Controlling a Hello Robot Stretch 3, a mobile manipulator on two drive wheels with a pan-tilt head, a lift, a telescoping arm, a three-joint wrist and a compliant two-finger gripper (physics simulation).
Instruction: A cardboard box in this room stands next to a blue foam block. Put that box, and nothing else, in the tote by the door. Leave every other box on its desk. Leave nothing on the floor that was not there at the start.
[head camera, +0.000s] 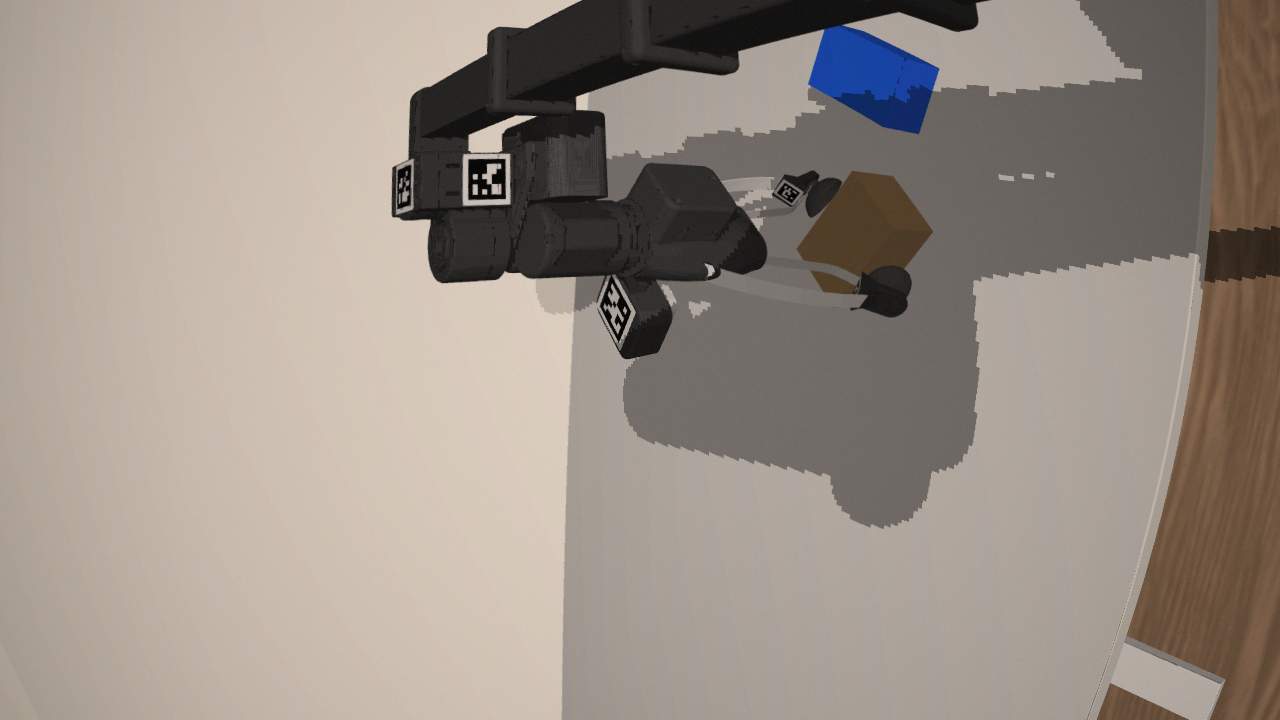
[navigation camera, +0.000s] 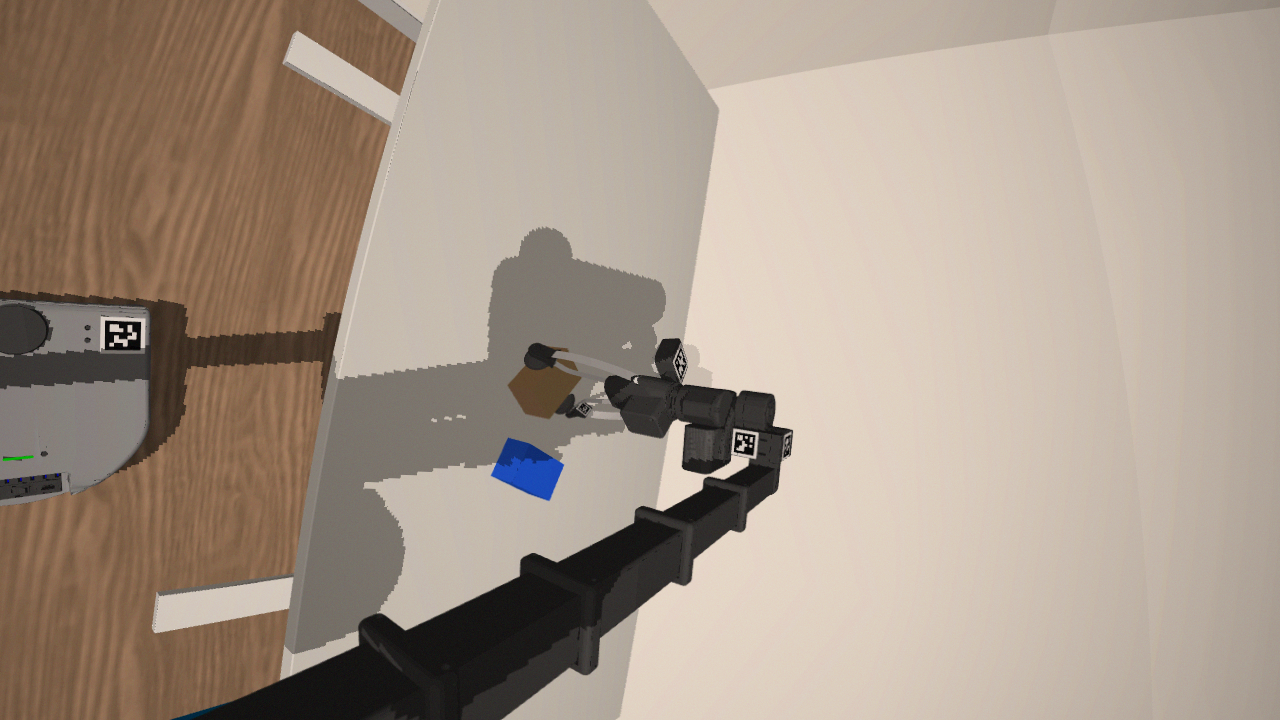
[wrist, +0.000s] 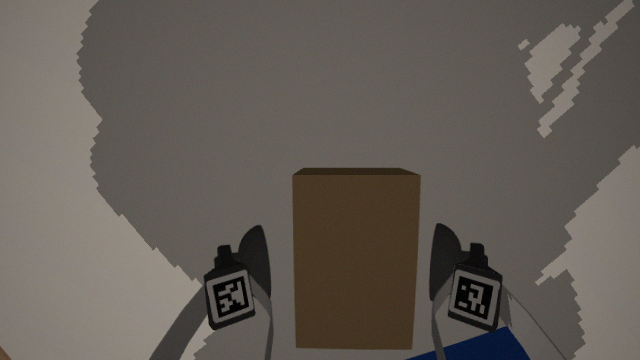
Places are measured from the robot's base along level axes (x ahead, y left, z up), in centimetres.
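Pixels of known places: gripper, fingertip midpoint: (head camera: 871, 241) (navigation camera: 542, 380) (wrist: 347, 250); robot's base, origin of the base link: (navigation camera: 16, 327).
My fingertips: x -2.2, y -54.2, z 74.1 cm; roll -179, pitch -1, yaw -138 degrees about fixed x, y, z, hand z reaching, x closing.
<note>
For each thing: its top centre in the pictures, then the offset to it from my fingertips. Level surfaces: height alone.
- brown cardboard box, middle of its top: (wrist: 355, 267) (head camera: 843, 239) (navigation camera: 558, 383) dz +3.0, dx -0.1, dy -0.3 cm
- pale desk, its level: dz -2.0 cm
- blue foam block, middle of its top: (head camera: 854, 71) (navigation camera: 539, 473) dz +2.5, dx -13.4, dy +2.1 cm
- wood floor, its level: dz -74.0 cm
The brown cardboard box (head camera: 859, 214) (navigation camera: 541, 392) (wrist: 356, 260) stands on the pale desk (head camera: 760, 582) (navigation camera: 554, 134) (wrist: 40, 150). The blue foam block (head camera: 861, 64) (navigation camera: 529, 470) (wrist: 487, 348) is beside it, a small gap away. My gripper (head camera: 854, 243) (navigation camera: 552, 380) (wrist: 347, 250) is open and points down over the box. In the wrist view the box lies between the two fingers, with a gap on each side. The right finger is the one nearer the blue block. The tote does not show in these views.
A plain wall (head camera: 268, 447) (navigation camera: 895, 268) rises behind the desk. My arm (head camera: 572, 67) (navigation camera: 617, 573) reaches over the desk beside the blue block. My base (navigation camera: 71, 411) stands on the wood floor (head camera: 1244, 402) (navigation camera: 205, 179) off the desk's front edge. White bars (head camera: 1166, 680) (navigation camera: 223, 602) show near the floor.
</note>
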